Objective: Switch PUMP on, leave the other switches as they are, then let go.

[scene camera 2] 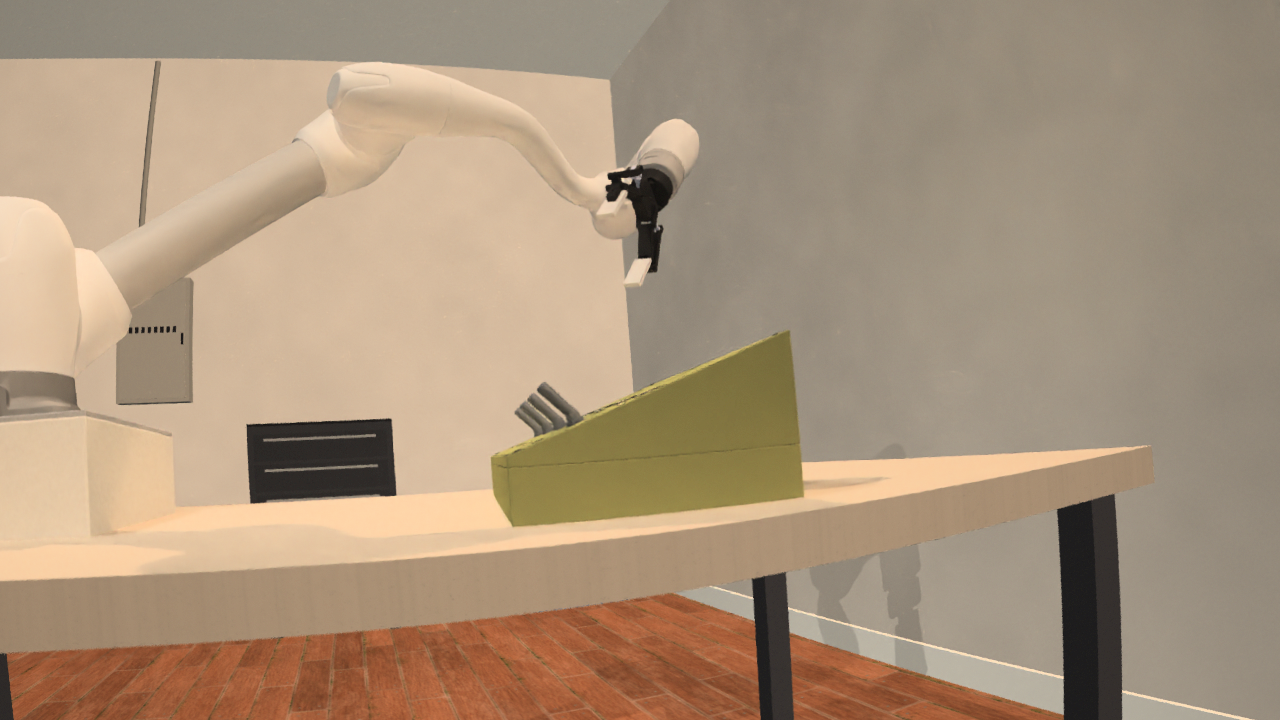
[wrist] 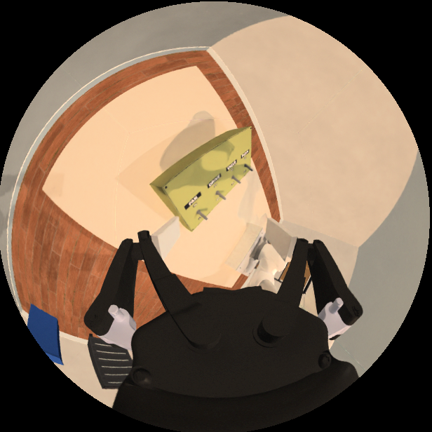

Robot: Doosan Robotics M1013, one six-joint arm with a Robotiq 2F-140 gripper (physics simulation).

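Pixels of known places: gripper, fingertip midpoint: (scene camera 2: 619, 251); arm's base, origin of the base link: (scene camera 2: 9, 429).
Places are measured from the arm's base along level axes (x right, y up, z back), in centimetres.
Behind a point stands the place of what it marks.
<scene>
A green sloped switch box (scene camera 2: 662, 438) @[x 39.2, y -5.0, z -63.4 cm] (wrist: 200, 165) stands on the table. Several grey levers stand in a row along its low side, under the labels FAN, DRIVE, VALVE and a small end label (wrist: 245, 153) that seems to read PUMP. The PUMP lever (wrist: 248, 167) is at the opposite end of the row from the FAN lever (wrist: 201, 215). In the scene view the levers overlap and all lean towards the low edge; which one is PUMP is hard to tell there. My gripper (scene camera 2: 624, 240) @[x -7.7, y 25.4, z -85.2 cm] (wrist: 223, 226) is open and empty, high above the box and touching no lever.
The box stands on the light table (scene camera 2: 295, 591) @[x 47.3, y -13.1, z -32.2 cm] (wrist: 145, 105). The arm's base (scene camera 2: 53, 474) @[x 14.8, y -5.3, z -9.2 cm] stands at the left of the scene view. A dark drawer unit (scene camera 2: 320, 458) and a grey wall cabinet (scene camera 2: 161, 371) are behind. A grey wall (scene camera 2: 984, 268) rises at the right.
</scene>
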